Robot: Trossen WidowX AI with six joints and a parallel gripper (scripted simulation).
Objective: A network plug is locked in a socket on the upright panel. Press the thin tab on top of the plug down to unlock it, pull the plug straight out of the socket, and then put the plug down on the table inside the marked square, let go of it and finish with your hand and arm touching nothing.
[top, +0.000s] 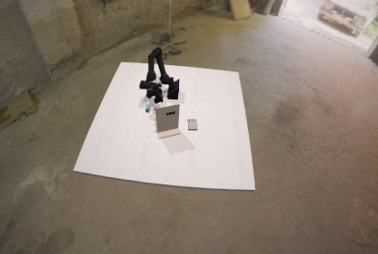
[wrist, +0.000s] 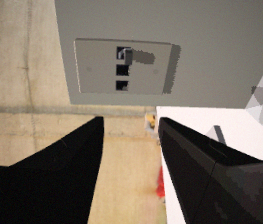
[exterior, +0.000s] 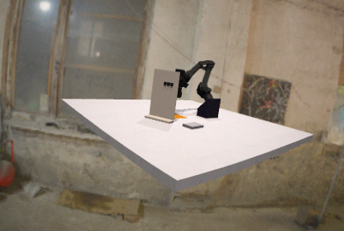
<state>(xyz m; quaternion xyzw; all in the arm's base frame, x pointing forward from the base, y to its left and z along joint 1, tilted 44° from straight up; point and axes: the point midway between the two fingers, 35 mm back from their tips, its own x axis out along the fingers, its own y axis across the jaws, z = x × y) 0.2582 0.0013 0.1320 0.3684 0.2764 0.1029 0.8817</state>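
Now: the network plug 12 cm ahead of my gripper tip and 4 cm to the left of it. From my gripper tip the other things lie so: grey panel: 13 cm ahead, 6 cm to the left, 8 cm below; teal block: 8 cm behind, 15 cm to the right, 19 cm below; orange square: 3 cm behind, 21 cm below.
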